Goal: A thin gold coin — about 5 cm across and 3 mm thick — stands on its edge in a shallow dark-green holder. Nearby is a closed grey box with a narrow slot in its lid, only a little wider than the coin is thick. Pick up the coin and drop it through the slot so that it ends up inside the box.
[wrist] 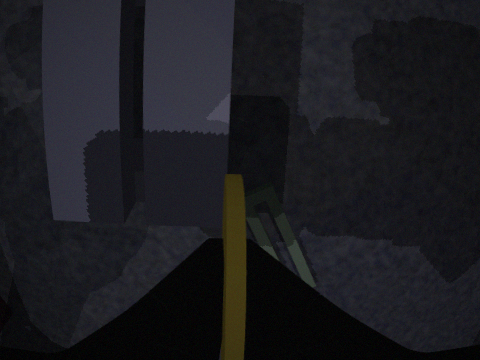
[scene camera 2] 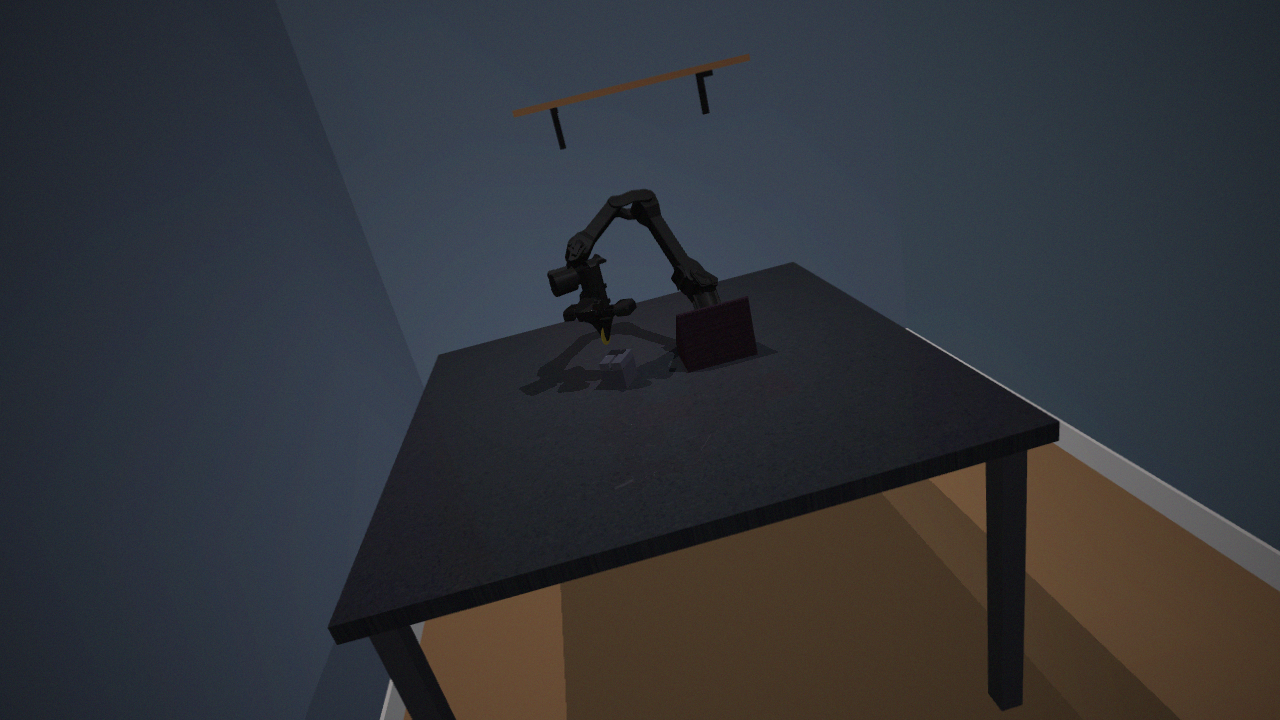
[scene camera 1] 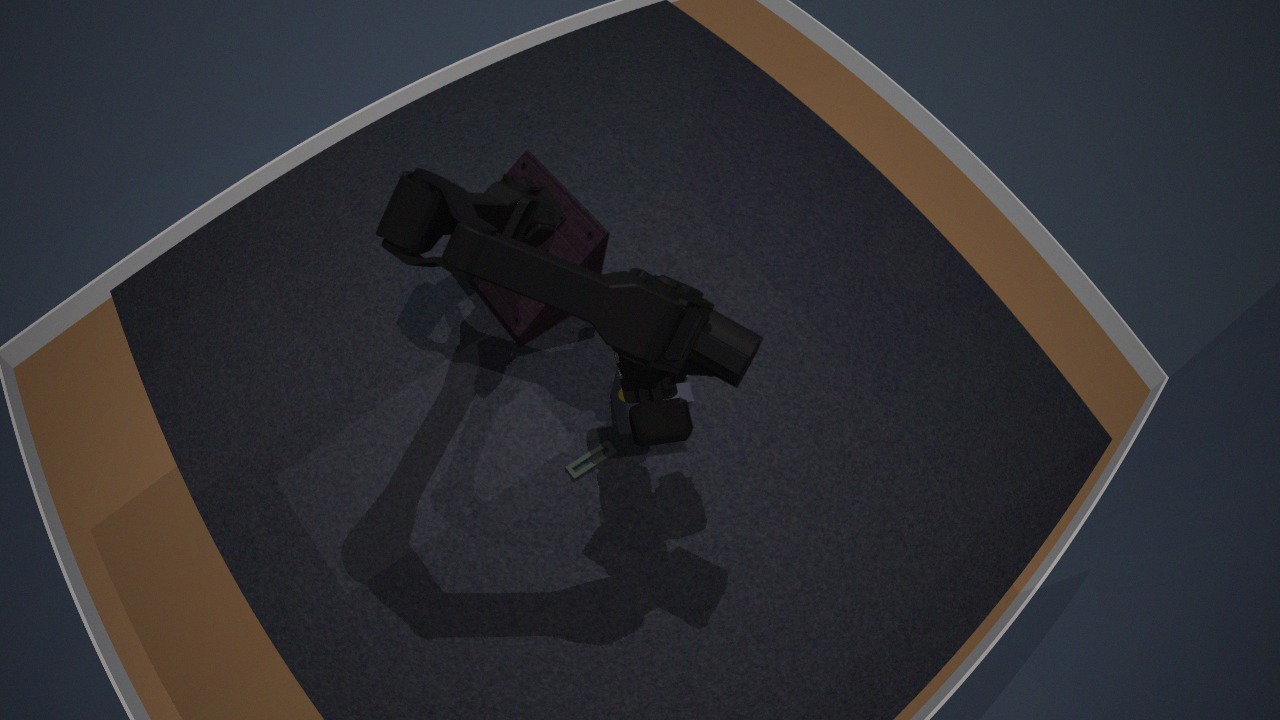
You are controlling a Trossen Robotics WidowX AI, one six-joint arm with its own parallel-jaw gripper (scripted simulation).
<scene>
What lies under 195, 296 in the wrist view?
My gripper.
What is my gripper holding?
A gold coin.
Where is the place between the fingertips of my gripper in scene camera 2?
At 607, 340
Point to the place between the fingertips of my gripper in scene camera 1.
636, 397
</scene>
